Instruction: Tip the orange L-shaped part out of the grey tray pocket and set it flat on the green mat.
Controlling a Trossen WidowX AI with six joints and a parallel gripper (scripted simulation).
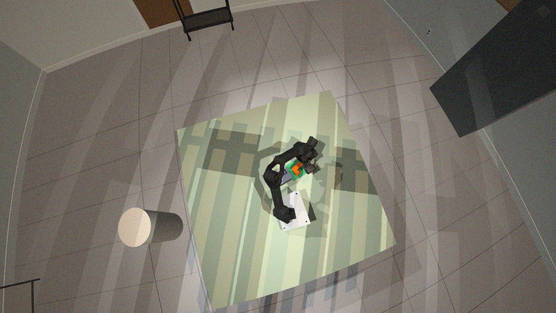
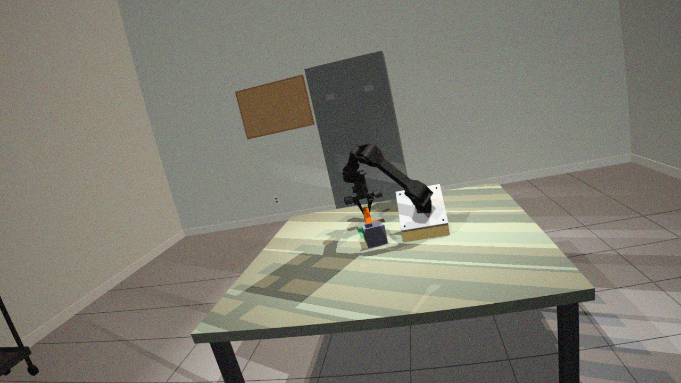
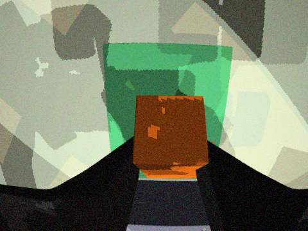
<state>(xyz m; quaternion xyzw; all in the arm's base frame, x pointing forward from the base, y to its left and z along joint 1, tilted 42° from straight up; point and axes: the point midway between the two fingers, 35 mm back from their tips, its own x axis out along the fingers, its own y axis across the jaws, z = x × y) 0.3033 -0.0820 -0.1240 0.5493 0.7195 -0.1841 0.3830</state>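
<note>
My gripper tip is 10 cm above the green mat, 2 cm to the right of it and 1 cm past it. The rest, counted from my gripper tip: orange L-shaped part (3 cm below, 2 cm to the left, 2 cm behind).
</note>
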